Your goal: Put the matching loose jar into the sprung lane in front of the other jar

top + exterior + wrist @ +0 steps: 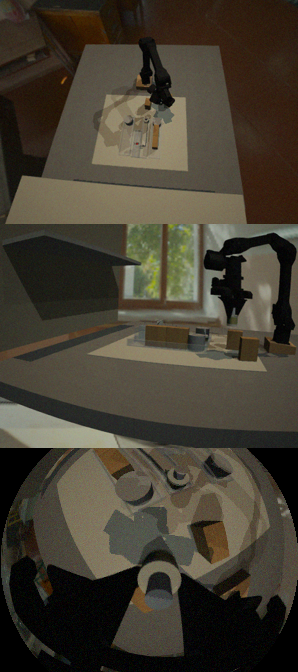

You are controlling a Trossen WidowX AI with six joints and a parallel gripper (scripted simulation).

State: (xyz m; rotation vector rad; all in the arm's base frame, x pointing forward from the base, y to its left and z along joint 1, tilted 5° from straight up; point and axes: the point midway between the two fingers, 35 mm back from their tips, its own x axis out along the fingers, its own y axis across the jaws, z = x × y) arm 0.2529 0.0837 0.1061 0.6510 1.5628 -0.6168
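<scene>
Right now my gripper tip is 23 cm short of the clear lane rack, 16 cm to the left of it and 10 cm above it.
</scene>
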